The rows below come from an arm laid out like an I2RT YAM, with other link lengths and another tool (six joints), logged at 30 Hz.
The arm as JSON. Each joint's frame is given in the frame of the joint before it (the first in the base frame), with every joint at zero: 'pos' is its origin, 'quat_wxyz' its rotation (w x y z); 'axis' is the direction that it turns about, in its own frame. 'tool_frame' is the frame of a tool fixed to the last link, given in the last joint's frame.
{
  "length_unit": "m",
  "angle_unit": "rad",
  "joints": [
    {
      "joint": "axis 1",
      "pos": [
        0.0,
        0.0,
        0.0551
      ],
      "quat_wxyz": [
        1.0,
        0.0,
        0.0,
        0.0
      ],
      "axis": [
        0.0,
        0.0,
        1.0
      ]
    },
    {
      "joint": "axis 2",
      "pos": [
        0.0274,
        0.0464,
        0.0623
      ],
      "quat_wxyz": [
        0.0,
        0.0,
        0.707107,
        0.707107
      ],
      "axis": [
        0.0,
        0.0,
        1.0
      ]
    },
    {
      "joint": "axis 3",
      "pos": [
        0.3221,
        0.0,
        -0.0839
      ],
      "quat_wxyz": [
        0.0,
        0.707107,
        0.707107,
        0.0
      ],
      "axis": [
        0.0,
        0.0,
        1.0
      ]
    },
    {
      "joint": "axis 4",
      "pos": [
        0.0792,
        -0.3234,
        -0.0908
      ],
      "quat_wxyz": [
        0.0,
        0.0,
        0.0,
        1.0
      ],
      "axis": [
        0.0,
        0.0,
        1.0
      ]
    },
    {
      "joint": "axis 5",
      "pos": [
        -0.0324,
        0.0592,
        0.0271
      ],
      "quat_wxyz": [
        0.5,
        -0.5,
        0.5,
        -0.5
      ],
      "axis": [
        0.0,
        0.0,
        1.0
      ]
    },
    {
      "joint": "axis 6",
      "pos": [
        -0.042,
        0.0,
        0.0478
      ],
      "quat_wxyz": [
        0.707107,
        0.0,
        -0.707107,
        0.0
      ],
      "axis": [
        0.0,
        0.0,
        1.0
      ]
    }
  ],
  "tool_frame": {
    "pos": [
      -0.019,
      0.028,
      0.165
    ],
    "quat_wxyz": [
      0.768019,
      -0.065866,
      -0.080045,
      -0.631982
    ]
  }
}
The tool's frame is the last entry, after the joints.
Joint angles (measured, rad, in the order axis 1, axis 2, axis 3, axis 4, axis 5, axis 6), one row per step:
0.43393 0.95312 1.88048 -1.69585 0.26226 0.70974
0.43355 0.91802 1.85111 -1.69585 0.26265 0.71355
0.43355 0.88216 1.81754 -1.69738 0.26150 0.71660
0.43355 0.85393 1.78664 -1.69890 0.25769 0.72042
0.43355 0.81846 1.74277 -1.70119 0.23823 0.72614
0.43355 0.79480 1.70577 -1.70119 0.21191 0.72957
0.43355 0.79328 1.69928 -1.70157 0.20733 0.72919
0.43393 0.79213 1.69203 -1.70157 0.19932 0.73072
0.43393 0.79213 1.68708 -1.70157 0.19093 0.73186
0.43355 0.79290 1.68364 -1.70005 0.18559 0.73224
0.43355 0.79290 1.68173 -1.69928 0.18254 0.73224
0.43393 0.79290 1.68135 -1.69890 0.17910 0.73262
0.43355 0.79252 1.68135 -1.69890 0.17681 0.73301
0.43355 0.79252 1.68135 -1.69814 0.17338 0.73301
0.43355 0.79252 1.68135 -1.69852 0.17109 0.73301
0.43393 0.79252 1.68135 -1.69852 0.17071 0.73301
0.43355 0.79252 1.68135 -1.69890 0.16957 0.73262
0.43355 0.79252 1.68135 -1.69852 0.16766 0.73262
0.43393 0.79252 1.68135 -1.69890 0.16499 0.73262
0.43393 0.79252 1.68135 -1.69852 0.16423 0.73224
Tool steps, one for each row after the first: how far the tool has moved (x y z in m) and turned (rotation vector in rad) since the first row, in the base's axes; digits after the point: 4 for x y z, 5 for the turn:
-0.0089 -0.0044 -0.0048 0.00499 -0.00510 -0.00321
-0.0176 -0.0083 -0.0115 0.00829 -0.00527 -0.00442
-0.0240 -0.0105 -0.0186 0.01174 -0.00012 -0.00426
-0.0320 -0.0101 -0.0300 0.02373 0.01576 0.00573
-0.0370 -0.0066 -0.0404 0.03738 0.03612 0.02189
-0.0371 -0.0056 -0.0426 0.03783 0.04237 0.02526
-0.0371 -0.0038 -0.0451 0.04155 0.05052 0.03008
-0.0371 -0.0020 -0.0469 0.04573 0.05772 0.03505
-0.0366 -0.0006 -0.0480 0.04835 0.06185 0.03807
-0.0364 0.0002 -0.0485 0.04985 0.06383 0.04018
-0.0366 0.0009 -0.0487 0.05232 0.06494 0.04271
-0.0368 0.0012 -0.0487 0.05423 0.06532 0.04368
-0.0370 0.0020 -0.0486 0.05673 0.06569 0.04612
-0.0372 0.0024 -0.0487 0.05805 0.06674 0.04771
-0.0372 0.0025 -0.0487 0.05828 0.06687 0.04836
-0.0373 0.0027 -0.0488 0.05859 0.06752 0.04904
-0.0374 0.0031 -0.0488 0.05997 0.06776 0.05039
-0.0377 0.0036 -0.0489 0.06152 0.06895 0.05263
-0.0377 0.0038 -0.0488 0.06188 0.06880 0.05345

